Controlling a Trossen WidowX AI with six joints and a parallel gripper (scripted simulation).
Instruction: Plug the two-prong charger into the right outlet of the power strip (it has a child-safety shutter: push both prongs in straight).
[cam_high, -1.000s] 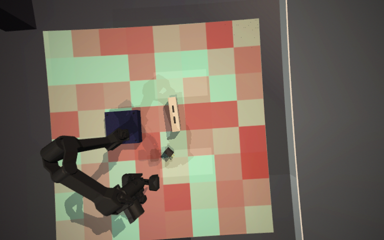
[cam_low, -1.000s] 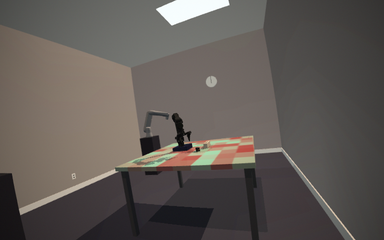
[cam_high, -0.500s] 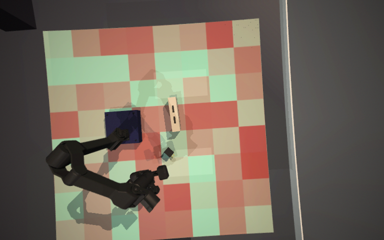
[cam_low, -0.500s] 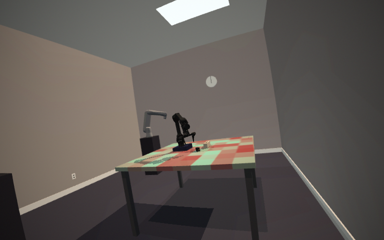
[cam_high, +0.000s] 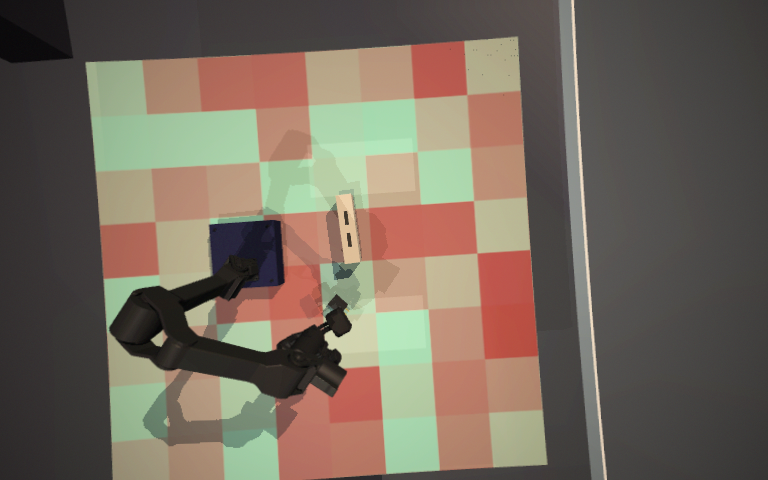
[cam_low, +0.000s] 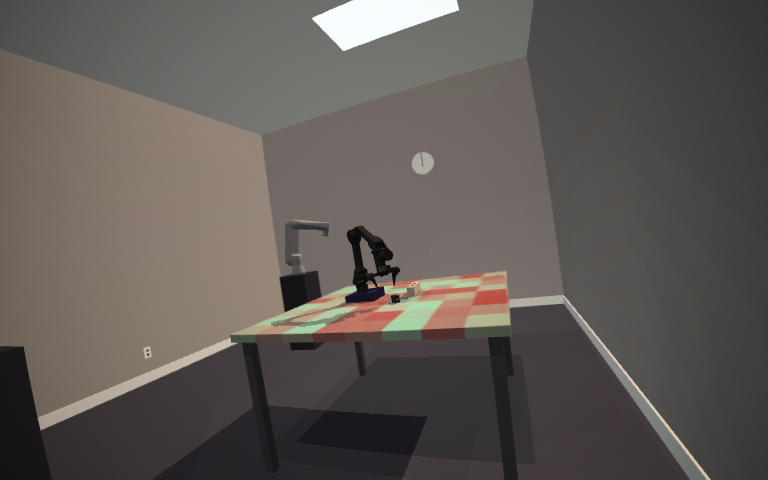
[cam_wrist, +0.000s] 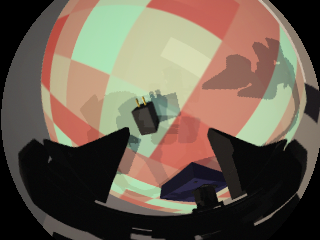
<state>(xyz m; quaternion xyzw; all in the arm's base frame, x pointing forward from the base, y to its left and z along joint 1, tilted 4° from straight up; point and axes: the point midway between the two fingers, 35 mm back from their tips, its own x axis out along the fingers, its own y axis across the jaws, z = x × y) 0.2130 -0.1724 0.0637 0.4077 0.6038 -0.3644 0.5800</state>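
Right now the dark grey charger is 4 cm ahead of my gripper tip, 2 cm to the left of it and 7 cm below it.
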